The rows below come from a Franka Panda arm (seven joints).
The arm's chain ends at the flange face. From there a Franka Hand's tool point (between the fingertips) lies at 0.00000 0.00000 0.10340 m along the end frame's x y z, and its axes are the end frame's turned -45 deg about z.
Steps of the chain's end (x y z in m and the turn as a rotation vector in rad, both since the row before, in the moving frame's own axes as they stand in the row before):
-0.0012 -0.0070 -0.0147 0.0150 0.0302 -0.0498
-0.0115 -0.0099 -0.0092 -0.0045 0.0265 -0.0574
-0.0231 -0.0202 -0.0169 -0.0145 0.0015 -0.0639
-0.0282 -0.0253 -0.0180 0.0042 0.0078 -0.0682
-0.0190 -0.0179 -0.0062 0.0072 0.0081 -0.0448
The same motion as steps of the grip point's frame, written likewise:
0.0074 -0.0048 -0.0148 -0.0107 0.0320 -0.0498
0.0005 -0.0129 -0.0092 -0.0219 0.0156 -0.0574
-0.0030 -0.0294 -0.0169 -0.0113 -0.0092 -0.0639
-0.0012 -0.0376 -0.0180 -0.0025 0.0085 -0.0682
0.0003 -0.0261 -0.0062 -0.0006 0.0108 -0.0448

